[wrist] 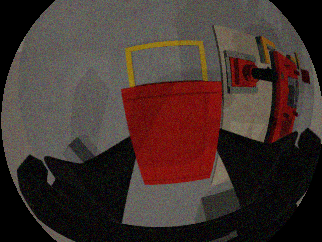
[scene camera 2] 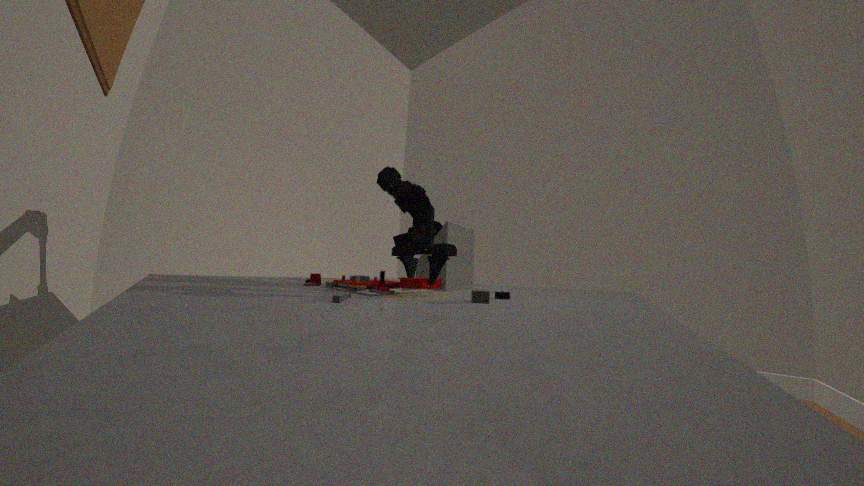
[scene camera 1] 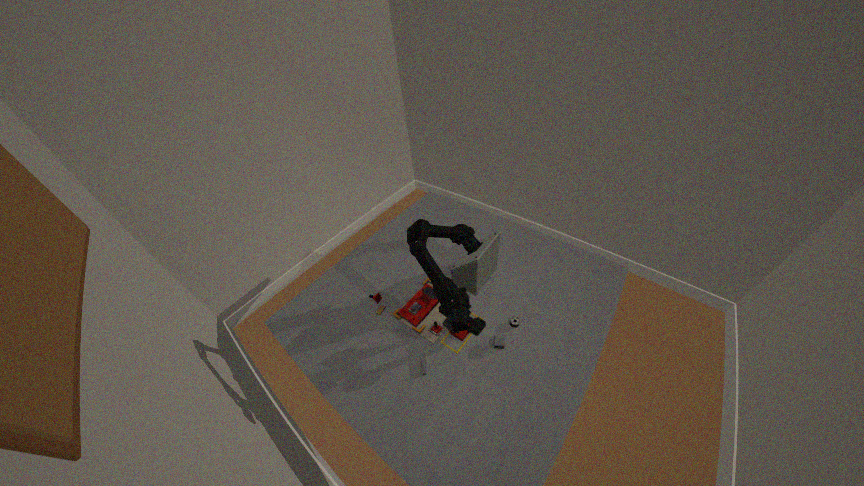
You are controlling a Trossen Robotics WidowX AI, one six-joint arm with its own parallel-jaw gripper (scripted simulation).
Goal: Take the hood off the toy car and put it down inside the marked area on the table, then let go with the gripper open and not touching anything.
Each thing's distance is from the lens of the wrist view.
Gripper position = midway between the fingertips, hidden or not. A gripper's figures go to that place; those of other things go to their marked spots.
gripper (wrist: 175, 136): 0.10 m
hood (wrist: 174, 125): 0.08 m
